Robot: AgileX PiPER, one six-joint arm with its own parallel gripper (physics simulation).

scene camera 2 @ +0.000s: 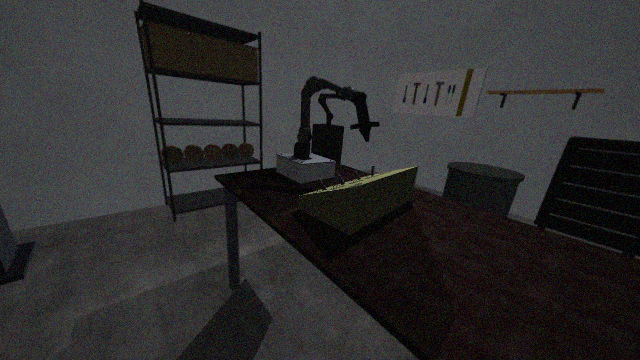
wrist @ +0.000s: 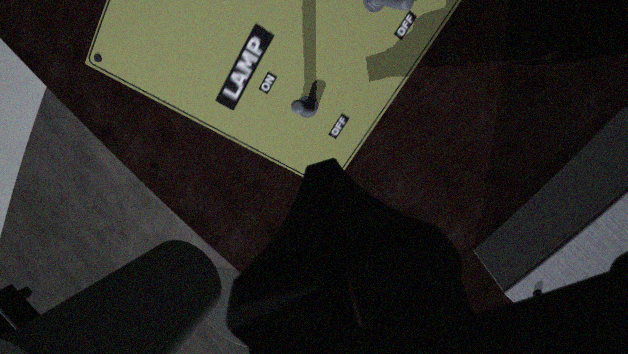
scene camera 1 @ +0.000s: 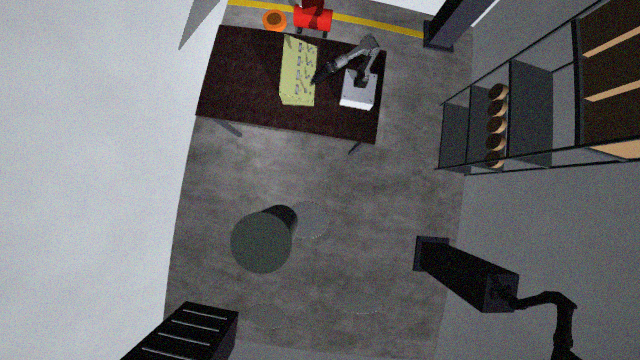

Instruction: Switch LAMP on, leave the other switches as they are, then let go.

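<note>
The yellow switch panel (scene camera 1: 298,101) (scene camera 2: 357,210) (wrist: 165,65) stands sloped on the dark table. In the wrist view the LAMP lever (wrist: 304,106) shows between its ON label (wrist: 268,83) and OFF label (wrist: 339,126), its tip leaning a little to the ON side. In scene camera 2 this lever (scene camera 2: 372,170) stands upright at the panel's far end. A neighbouring lever (wrist: 387,4) partly shows, tipped towards its own OFF label (wrist: 405,25). My gripper (scene camera 1: 313,81) (scene camera 2: 367,139) (wrist: 326,179) is shut and empty, above the panel and apart from the LAMP lever.
Several more levers stand in a row along the panel. The arm's white base box (scene camera 1: 358,90) (scene camera 2: 305,167) is beside the panel on the table (scene camera 1: 240,85) (scene camera 2: 450,280). A red machine (scene camera 1: 313,19) and an orange round object (scene camera 1: 274,20) are beyond the table edge.
</note>
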